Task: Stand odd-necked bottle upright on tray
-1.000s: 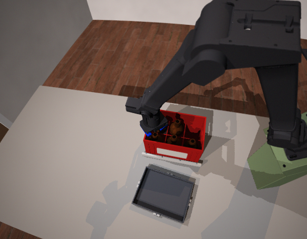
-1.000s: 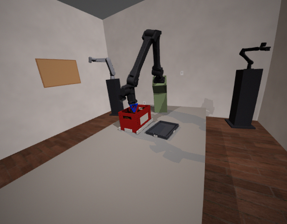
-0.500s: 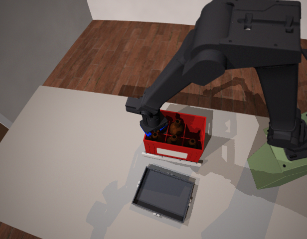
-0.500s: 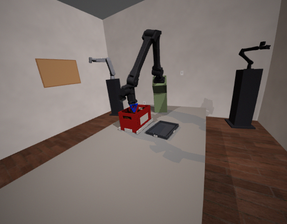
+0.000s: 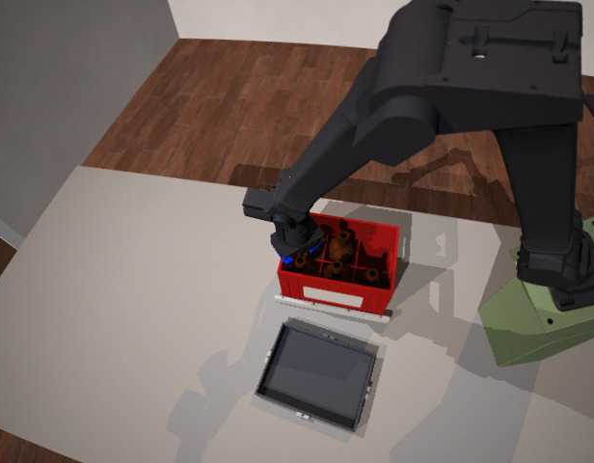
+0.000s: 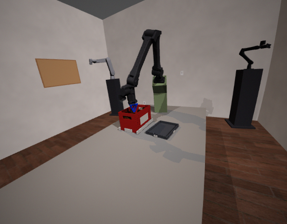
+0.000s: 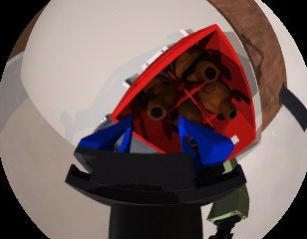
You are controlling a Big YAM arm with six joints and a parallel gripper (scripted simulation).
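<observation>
My hand is 100 mm above the brown bottle. The rest, counted from my hand: dark grey tray (240 mm to the left, 180 mm below, 40 mm behind); crate (110 mm below, 100 mm behind, 30 mm to the right).
</observation>
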